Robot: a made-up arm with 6 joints.
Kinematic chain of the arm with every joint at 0, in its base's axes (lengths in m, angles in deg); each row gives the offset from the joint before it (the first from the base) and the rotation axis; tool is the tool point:
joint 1: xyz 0 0 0.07 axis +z
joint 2: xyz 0.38 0 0.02 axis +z
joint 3: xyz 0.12 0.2 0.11 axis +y
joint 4: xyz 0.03 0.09 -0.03 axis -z
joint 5: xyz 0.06 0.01 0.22 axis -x
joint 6: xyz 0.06 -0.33 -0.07 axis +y
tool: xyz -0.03 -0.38 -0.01
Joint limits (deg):
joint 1: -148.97..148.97
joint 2: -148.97..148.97
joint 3: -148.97..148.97
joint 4: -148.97..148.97
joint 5: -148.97..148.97
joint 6: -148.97..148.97
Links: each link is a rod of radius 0.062 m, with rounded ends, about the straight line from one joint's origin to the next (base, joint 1, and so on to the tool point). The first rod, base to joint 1, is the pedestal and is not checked.
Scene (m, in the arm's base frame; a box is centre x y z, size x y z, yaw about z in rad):
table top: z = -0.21
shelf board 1: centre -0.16 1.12 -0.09 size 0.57 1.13 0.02 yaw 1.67
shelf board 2: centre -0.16 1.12 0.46 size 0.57 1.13 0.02 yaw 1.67
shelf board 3: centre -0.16 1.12 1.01 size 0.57 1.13 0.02 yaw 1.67
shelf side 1: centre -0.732 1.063 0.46 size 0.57 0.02 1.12 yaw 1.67
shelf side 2: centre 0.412 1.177 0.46 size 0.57 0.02 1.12 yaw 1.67
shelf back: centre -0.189 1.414 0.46 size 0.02 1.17 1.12 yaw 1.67
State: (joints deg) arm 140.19 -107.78 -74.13 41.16 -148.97 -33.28
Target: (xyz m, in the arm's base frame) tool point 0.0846 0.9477 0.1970
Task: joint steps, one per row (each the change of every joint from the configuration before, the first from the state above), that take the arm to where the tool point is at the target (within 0.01 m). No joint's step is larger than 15 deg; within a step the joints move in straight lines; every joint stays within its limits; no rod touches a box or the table.
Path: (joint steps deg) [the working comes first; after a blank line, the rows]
Joints at the target: 144.88 -118.58 -51.76 43.07 -110.88 -31.88
Straight joint move there: touches shelf board 2.

1: -10.75 -8.24 6.46 13.86 0.00 -0.12
2: -10.75 -8.24 6.47 13.86 0.00 -0.12
3: -10.75 -8.23 6.46 13.86 0.00 -0.12
4: -10.75 -8.24 6.47 13.86 0.00 -0.12
5: -10.74 -8.24 6.46 13.86 0.00 -0.13
6: 10.42 6.32 -7.57 -13.39 13.79 0.42
7: 10.42 6.31 -7.57 -13.40 13.78 0.41
8: 10.42 6.32 -7.57 -13.40 13.79 0.41
9: 10.42 6.31 -7.56 -13.40 13.78 0.41
10: 10.42 6.32 -7.57 -13.40 13.79 0.41
11: 10.42 6.31 -7.57 -13.40 13.79 0.41
12: -1.36 -2.50 11.82 4.33 -14.88 -0.15
13: -1.37 -2.50 11.82 4.33 -14.88 -0.15
14: -1.36 -2.50 11.82 4.34 -14.87 -0.16

